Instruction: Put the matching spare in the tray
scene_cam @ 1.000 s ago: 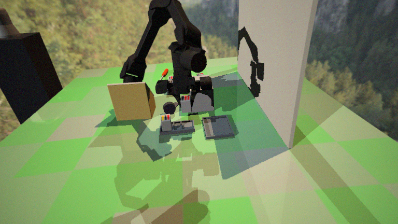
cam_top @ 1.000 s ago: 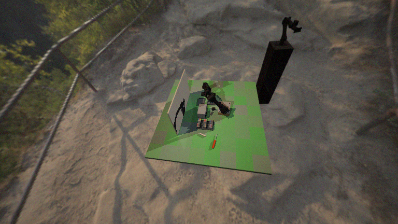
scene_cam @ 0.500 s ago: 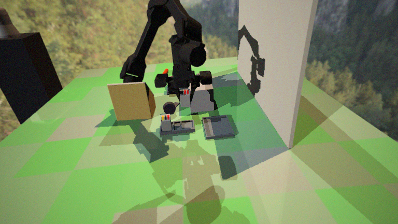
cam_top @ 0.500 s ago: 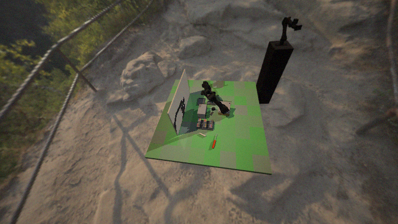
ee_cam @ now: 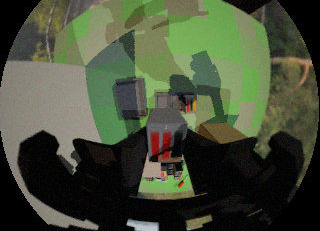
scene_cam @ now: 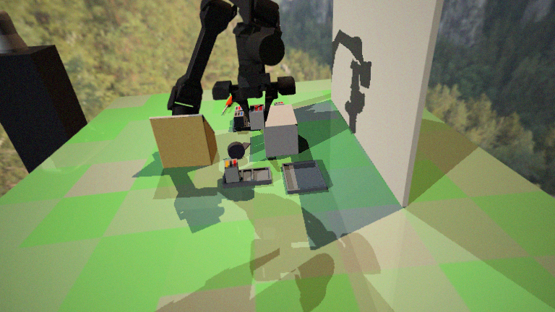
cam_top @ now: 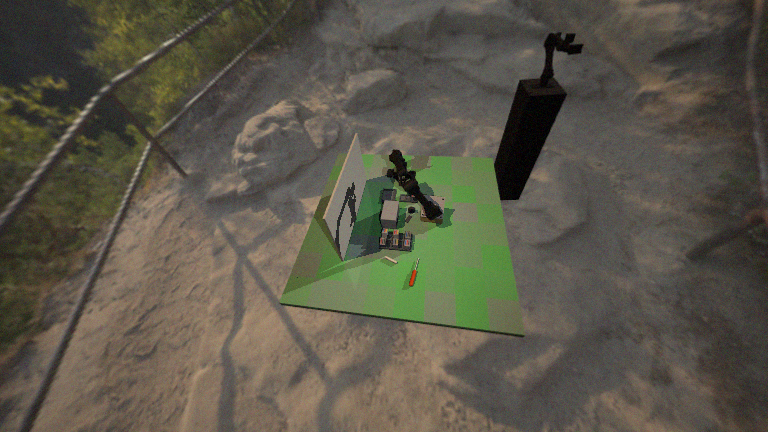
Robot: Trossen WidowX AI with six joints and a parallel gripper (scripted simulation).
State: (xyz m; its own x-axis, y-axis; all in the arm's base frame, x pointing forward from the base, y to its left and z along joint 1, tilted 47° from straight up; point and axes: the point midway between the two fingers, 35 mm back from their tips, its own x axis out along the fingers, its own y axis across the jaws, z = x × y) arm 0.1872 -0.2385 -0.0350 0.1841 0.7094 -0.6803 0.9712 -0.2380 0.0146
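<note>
The dark grey tray lies 100 mm ahead of my gripper tip, 30 mm to the right of it and 160 mm below it. The rest, counted from my gripper tip: dark round object 60 mm behind, 130 mm to the left, 140 mm below; grey-white box 80 mm ahead, 190 mm to the left, 120 mm below; rack 40 mm behind, 10 mm to the left, 160 mm below.
</note>
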